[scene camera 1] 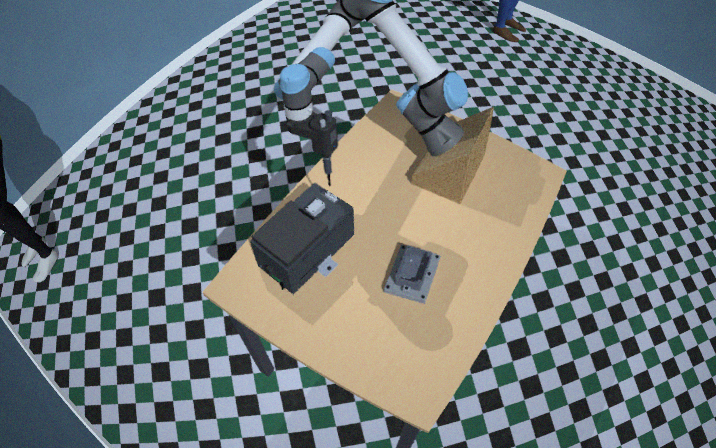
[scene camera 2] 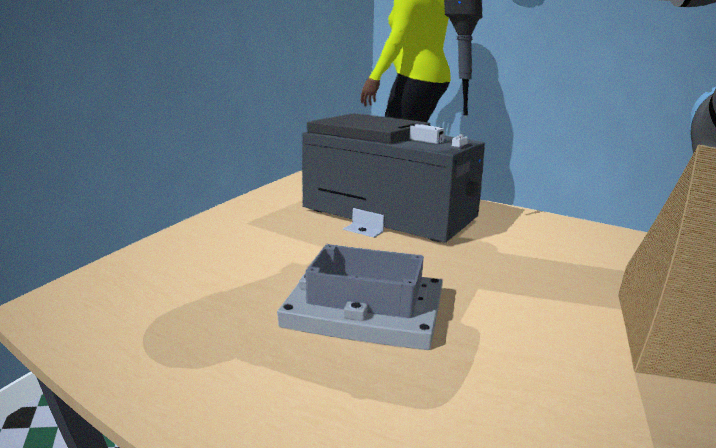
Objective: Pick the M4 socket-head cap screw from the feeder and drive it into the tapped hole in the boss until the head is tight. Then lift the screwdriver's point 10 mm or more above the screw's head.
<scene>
I see a light grey fixture plate (scene camera 2: 381,329) and a dark feeder (scene camera 2: 425,200).
The light grey fixture plate shows as well in scene camera 1 (scene camera 1: 396,290). The dark feeder shows as well in scene camera 1 (scene camera 1: 340,227).
</scene>
